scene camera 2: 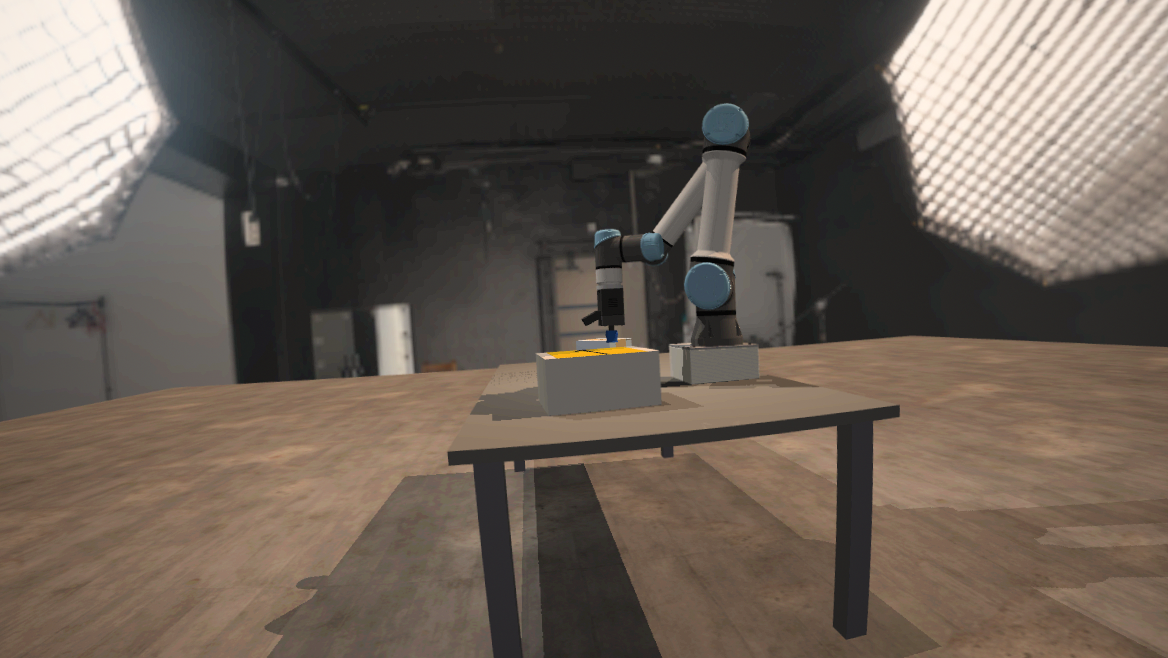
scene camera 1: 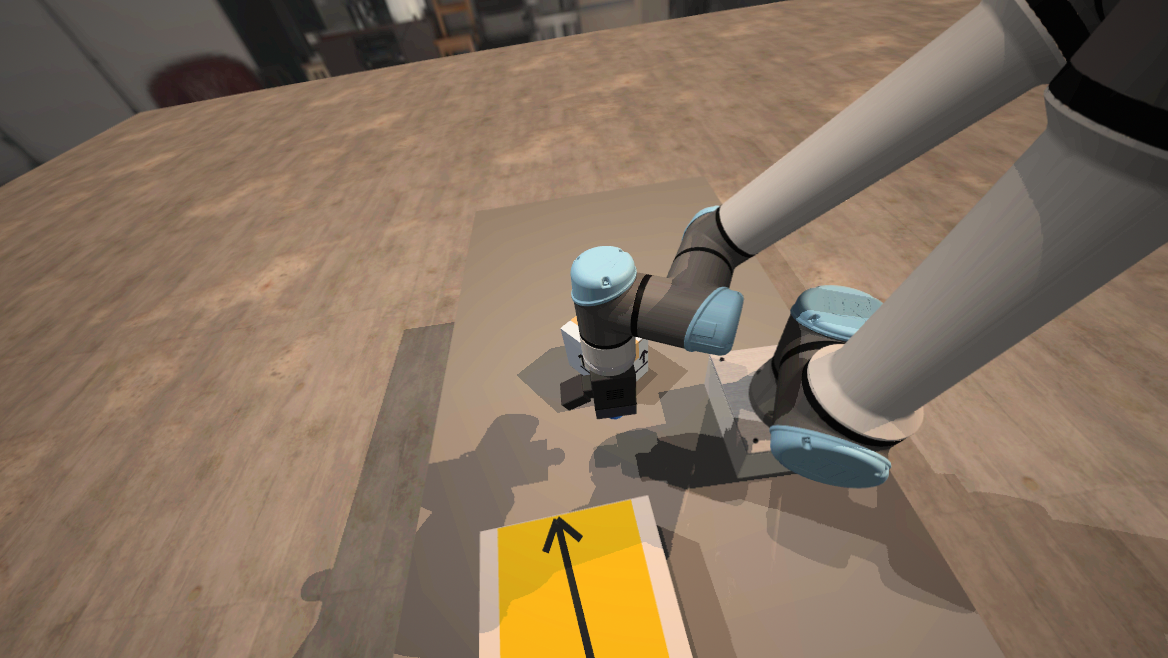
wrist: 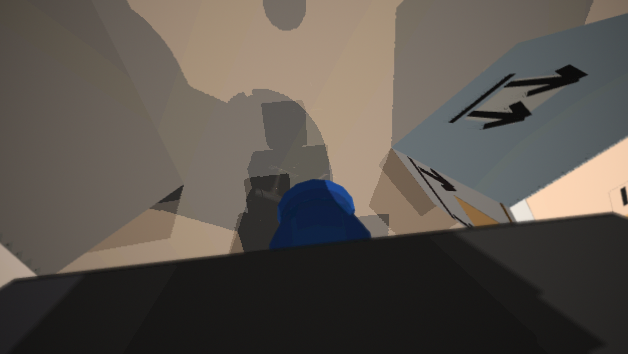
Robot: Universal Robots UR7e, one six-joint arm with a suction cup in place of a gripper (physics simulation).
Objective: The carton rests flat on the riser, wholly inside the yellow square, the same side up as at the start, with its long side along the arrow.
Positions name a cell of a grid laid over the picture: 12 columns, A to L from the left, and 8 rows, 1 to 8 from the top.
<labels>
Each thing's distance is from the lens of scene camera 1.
riser (scene camera 1: G7): 61 cm
carton (scene camera 1: F5): 81 cm
The marked spots on the carton and the riser are 43 cm apart.
</labels>
